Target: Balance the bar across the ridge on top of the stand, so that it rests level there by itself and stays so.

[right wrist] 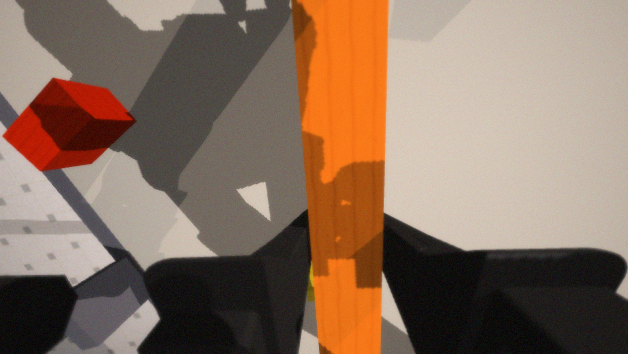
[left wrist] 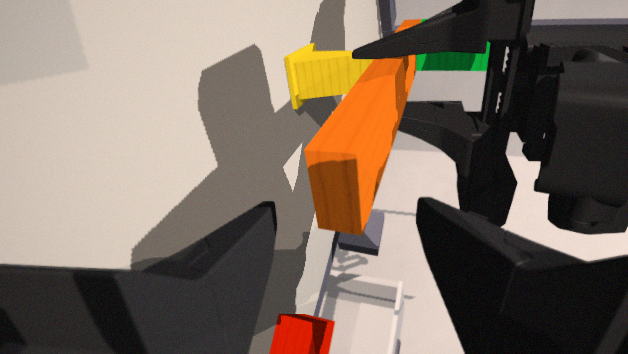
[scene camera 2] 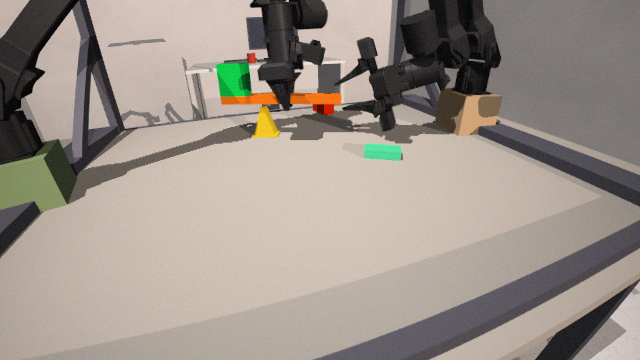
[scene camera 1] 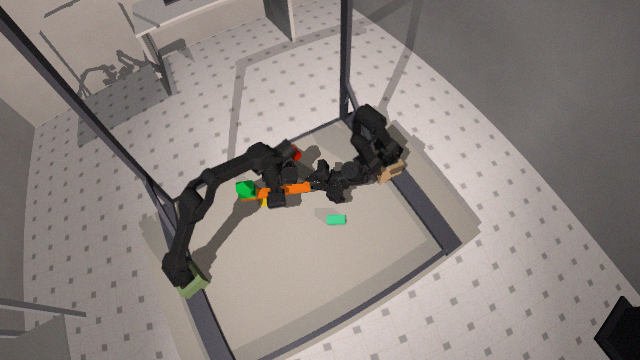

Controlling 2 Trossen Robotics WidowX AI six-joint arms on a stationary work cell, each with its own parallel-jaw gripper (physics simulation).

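Places are measured from the left arm's base along level axes (x right, y ahead, z up), in centimetres.
Pixels of known places: left gripper, fingertip midpoint: (left wrist: 346, 211) (scene camera 2: 338, 96) (scene camera 1: 308, 183); right gripper, fingertip midpoint: (right wrist: 339, 214) (left wrist: 354, 83) (scene camera 2: 288, 108) (scene camera 1: 279, 193); left arm's base, link origin: (scene camera 2: 470, 92) (scene camera 1: 387, 158); right arm's base, link origin: (scene camera 2: 14, 155) (scene camera 1: 184, 277).
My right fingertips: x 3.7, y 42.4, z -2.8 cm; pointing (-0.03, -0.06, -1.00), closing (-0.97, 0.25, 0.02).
Note:
For each thing: its top centre in the pictures, then the offset to it from my right fingertips.
- green block, top centre: (left wrist: 498, 41) (scene camera 2: 232, 63) (scene camera 1: 243, 185) dx +2.7, dy +10.9, dz +9.9 cm
- red block, top centre: (left wrist: 322, 340) (right wrist: 46, 127) (scene camera 2: 322, 100) (scene camera 1: 292, 150) dx +18.6, dy -11.4, dz -2.8 cm
- teal block, top centre: (scene camera 2: 382, 147) (scene camera 1: 335, 219) dx -15.6, dy -15.6, dz -4.4 cm
The orange bar (scene camera 1: 302, 188) (scene camera 2: 316, 98) (left wrist: 357, 125) (right wrist: 345, 100) is level in scene camera 2, directly over the yellow stand (scene camera 1: 264, 202) (scene camera 2: 266, 125) (left wrist: 322, 75). Its underside is at the ridge; I cannot tell whether they touch. The stand is under the bar's left part as pictured. A green block (scene camera 1: 245, 189) (scene camera 2: 233, 80) (left wrist: 452, 61) sits on the bar's left end. My right gripper (scene camera 2: 286, 102) (right wrist: 339, 214) is shut on the bar, just right of the ridge. My left gripper (scene camera 2: 341, 96) (left wrist: 346, 211) is open and empty, its fingers spread near the bar's right end.
A red block (scene camera 1: 297, 153) (scene camera 2: 324, 108) (left wrist: 302, 335) (right wrist: 75, 120) lies behind the bar near the back edge. A teal block (scene camera 1: 336, 220) (scene camera 2: 383, 152) lies on the table in front, to the right of the stand. Both arms reach in close together around the bar.

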